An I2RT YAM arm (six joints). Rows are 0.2 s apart.
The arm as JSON. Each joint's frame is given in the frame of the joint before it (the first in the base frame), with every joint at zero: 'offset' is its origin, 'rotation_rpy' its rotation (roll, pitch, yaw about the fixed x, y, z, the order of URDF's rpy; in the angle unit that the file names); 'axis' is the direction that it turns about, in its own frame. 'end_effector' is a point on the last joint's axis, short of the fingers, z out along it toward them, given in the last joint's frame.
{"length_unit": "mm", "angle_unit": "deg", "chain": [
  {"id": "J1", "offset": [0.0, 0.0, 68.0], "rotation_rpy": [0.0, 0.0, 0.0], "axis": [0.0, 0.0, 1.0]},
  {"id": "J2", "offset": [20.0, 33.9, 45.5], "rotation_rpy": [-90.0, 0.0, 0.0], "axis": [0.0, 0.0, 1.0]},
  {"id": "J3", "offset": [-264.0, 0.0, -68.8], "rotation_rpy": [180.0, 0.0, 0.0], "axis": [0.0, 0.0, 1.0]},
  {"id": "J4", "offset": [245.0, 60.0, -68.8], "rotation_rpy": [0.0, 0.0, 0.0], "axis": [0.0, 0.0, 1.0]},
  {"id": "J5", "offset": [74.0, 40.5, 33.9], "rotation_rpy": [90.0, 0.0, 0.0], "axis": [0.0, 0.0, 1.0]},
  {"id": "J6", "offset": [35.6, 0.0, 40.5], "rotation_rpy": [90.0, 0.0, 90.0], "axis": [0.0, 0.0, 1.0]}
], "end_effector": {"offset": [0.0, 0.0, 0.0], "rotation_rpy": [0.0, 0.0, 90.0]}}
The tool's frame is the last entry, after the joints.
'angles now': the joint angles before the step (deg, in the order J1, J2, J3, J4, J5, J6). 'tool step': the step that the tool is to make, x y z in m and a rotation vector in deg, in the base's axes. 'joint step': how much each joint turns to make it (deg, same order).
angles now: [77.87, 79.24, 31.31, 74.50, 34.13, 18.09]
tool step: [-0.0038, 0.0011, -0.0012, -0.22, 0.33, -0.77]
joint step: [1.02, 0.34, -0.04, 0.48, 1.72, -0.67]
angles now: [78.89, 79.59, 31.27, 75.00, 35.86, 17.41]
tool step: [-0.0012, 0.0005, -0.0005, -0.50, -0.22, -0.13]
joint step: [0.29, 0.09, -0.01, -0.01, 0.24, -0.58]
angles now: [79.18, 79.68, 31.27, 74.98, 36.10, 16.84]
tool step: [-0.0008, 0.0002, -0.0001, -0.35, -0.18, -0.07]
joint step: [0.19, -0.01, 0.00, -0.08, 0.12, -0.41]
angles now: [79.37, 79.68, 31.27, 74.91, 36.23, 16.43]
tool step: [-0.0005, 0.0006, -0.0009, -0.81, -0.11, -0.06]
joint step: [0.13, 0.01, 0.01, -0.54, 0.06, -0.39]
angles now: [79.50, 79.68, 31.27, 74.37, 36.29, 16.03]
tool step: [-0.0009, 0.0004, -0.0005, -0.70, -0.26, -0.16]
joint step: [0.22, 0.01, -0.01, -0.25, 0.18, -0.63]
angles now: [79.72, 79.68, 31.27, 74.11, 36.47, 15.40]
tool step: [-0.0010, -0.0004, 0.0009, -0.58, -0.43, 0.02]
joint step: [0.18, -0.37, 0.00, -0.46, -0.08, -0.68]
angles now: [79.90, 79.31, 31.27, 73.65, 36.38, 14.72]
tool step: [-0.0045, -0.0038, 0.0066, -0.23, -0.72, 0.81]
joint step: [0.77, -2.18, -0.01, -1.79, -0.36, -0.81]
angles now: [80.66, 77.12, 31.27, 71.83, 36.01, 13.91]
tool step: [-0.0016, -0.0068, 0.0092, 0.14, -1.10, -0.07]
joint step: [0.07, -2.82, 0.00, -1.77, -0.35, -1.25]
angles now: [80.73, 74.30, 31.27, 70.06, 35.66, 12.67]
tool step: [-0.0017, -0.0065, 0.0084, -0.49, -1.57, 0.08]
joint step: [0.05, -2.72, 0.03, -1.97, -0.77, -1.76]
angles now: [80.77, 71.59, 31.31, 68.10, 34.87, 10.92]
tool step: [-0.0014, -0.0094, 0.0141, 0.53, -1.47, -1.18]
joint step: [0.02, -3.51, 0.63, -2.14, 0.39, -2.17]
